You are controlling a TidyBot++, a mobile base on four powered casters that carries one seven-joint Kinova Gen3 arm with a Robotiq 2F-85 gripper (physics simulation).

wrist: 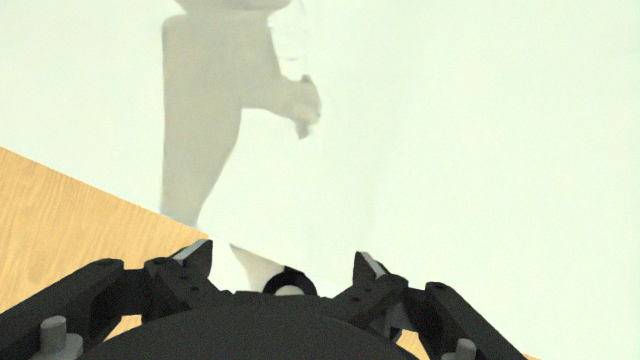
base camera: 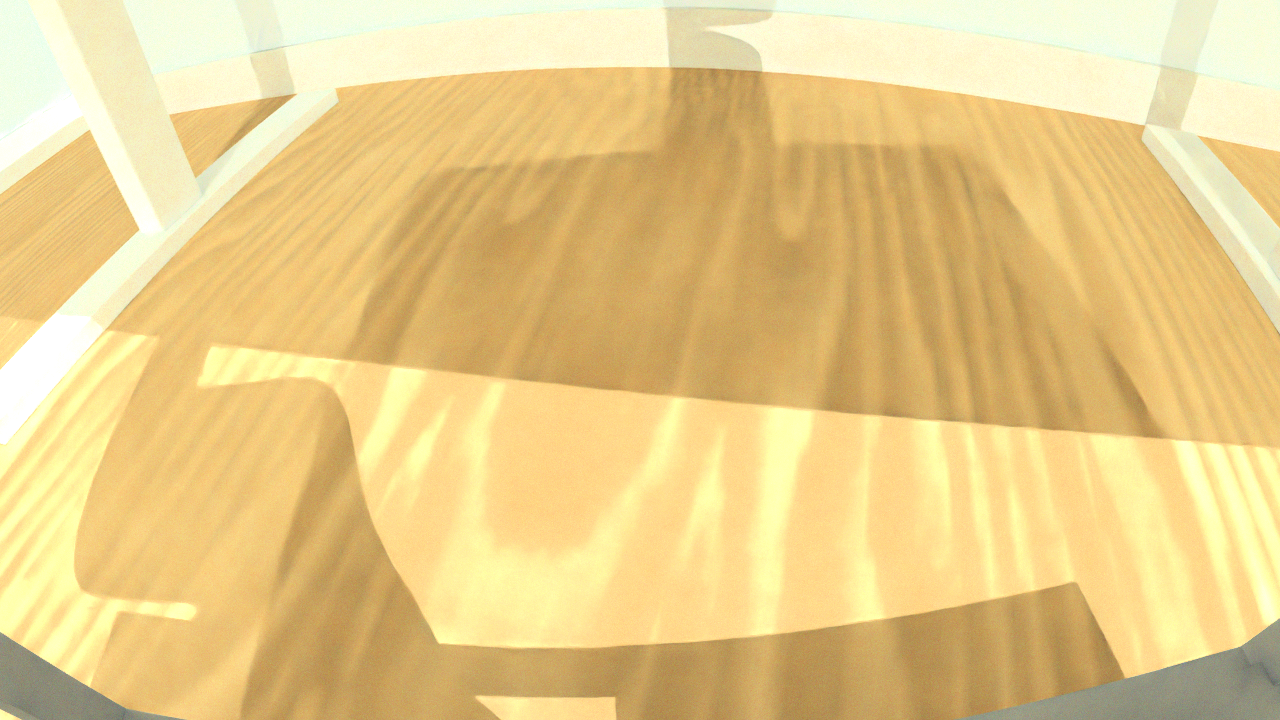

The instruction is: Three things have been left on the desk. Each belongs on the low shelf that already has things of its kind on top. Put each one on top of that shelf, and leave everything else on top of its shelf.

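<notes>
My gripper [wrist: 284, 261] is open with nothing between its fingers. It hangs above the edge of the white desk top [wrist: 450, 150], which fills most of the wrist view. Very faint, pale outlines [wrist: 289, 45] show on the desk top near the upper middle, beside the arm's shadow; they are too washed out to tell what they are. The three things left on the desk cannot be made out clearly. The low shelves and the things on them do not show in either view.
In the base camera view, a white desk leg [base camera: 116, 116] stands on a foot bar [base camera: 241, 161] at left. Another foot bar [base camera: 1217, 197] is at right. A pale wall with a baseboard [base camera: 537, 40] runs across the back. Wood floor [wrist: 60, 215] shows left of the desk edge in the wrist view.
</notes>
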